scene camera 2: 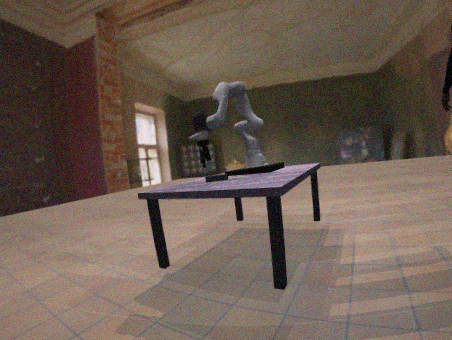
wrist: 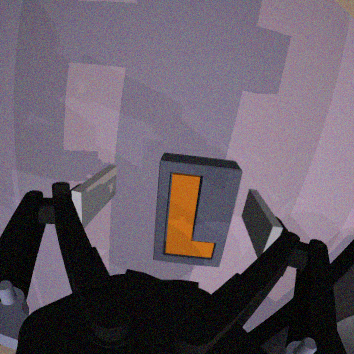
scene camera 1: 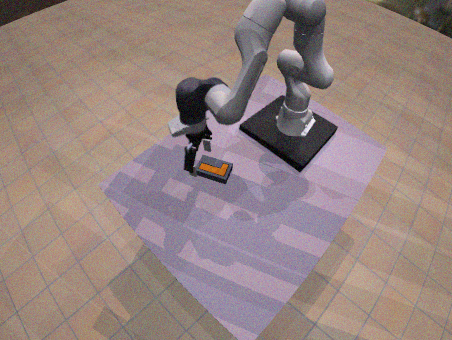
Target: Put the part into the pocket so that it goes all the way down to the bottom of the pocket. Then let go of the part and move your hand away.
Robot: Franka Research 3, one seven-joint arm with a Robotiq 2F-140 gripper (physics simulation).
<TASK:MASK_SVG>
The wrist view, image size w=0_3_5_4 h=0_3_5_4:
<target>gripper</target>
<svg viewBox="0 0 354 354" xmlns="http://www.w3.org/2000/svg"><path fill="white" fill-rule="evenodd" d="M0 235L0 344L16 349L15 354L267 354L242 326L260 305L280 276L283 275L287 265L296 268L287 338L285 348L280 354L346 354L336 328L333 285L326 244L318 239L310 239L309 243L299 241L299 236L286 229L281 220L272 213L256 189L248 189L241 217L257 258L241 274L236 272L211 294L199 288L196 281L159 279L145 272L126 269L125 273L109 275L96 247L91 247L84 227L115 194L117 165L109 164L69 189L68 182L54 182L51 184L52 197L43 197L42 192L39 190L26 192ZM54 224L72 293L39 307L28 315L29 308L26 297L45 223Z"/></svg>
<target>orange L-shaped block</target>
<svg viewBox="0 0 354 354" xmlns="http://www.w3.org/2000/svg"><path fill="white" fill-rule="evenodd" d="M173 172L165 252L211 257L214 242L192 239L192 225L200 175Z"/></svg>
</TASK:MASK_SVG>
